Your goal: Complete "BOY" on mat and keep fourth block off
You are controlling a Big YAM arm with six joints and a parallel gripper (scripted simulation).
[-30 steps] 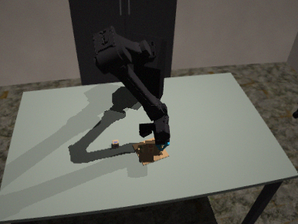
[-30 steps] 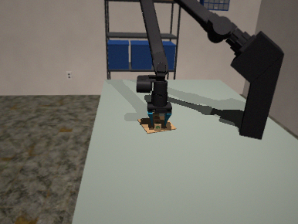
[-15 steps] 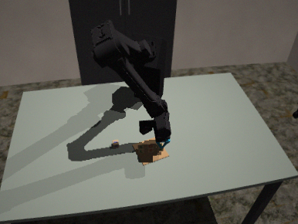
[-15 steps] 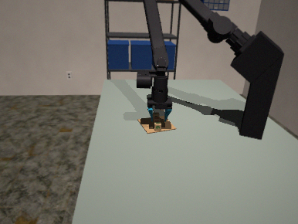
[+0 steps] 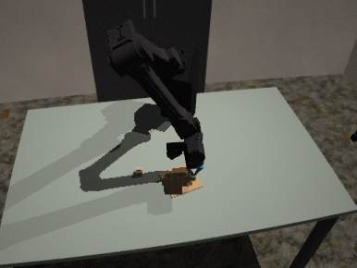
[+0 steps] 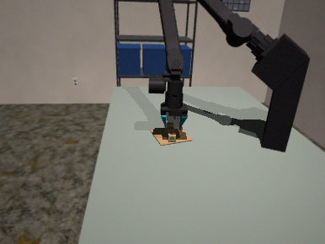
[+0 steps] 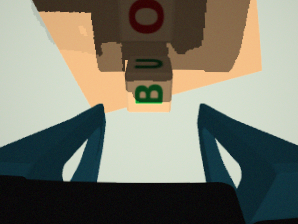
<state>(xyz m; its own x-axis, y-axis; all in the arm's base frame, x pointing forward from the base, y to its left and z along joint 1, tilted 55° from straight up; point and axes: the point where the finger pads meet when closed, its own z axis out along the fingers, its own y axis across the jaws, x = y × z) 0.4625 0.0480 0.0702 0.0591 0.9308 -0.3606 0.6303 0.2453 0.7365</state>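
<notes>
My hand is 40 mm above the wooden block. Also, from my hand: orange mat: 50 mm to the right, 60 mm below.
</notes>
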